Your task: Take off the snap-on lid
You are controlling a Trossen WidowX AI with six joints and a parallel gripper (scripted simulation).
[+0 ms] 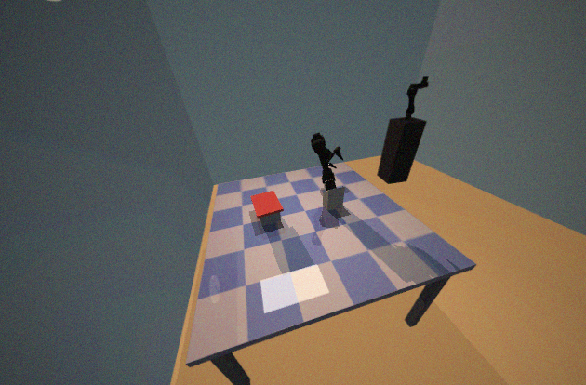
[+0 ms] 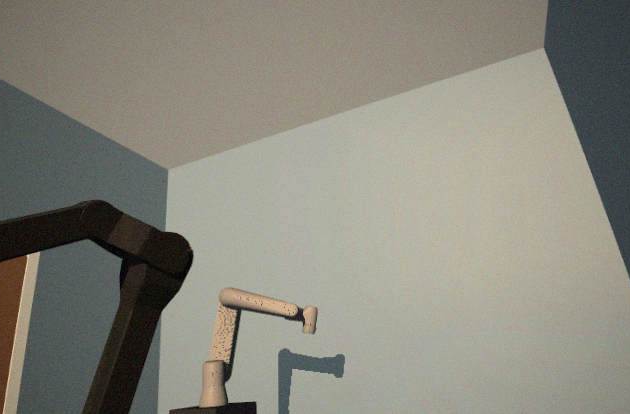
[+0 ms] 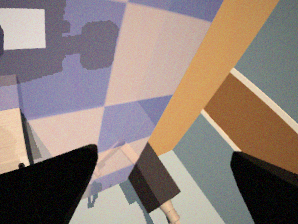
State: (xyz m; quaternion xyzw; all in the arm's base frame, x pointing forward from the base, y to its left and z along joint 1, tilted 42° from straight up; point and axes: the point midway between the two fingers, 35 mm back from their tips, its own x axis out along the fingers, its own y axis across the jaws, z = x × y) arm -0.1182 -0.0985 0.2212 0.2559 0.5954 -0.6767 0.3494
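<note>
Right now my gripper tip is 590 mm short of the red lid, 200 mm to the right of it and 120 mm above it. Round my gripper tip: grey storage box 590 mm ahead, 200 mm to the left, 170 mm below.
</note>
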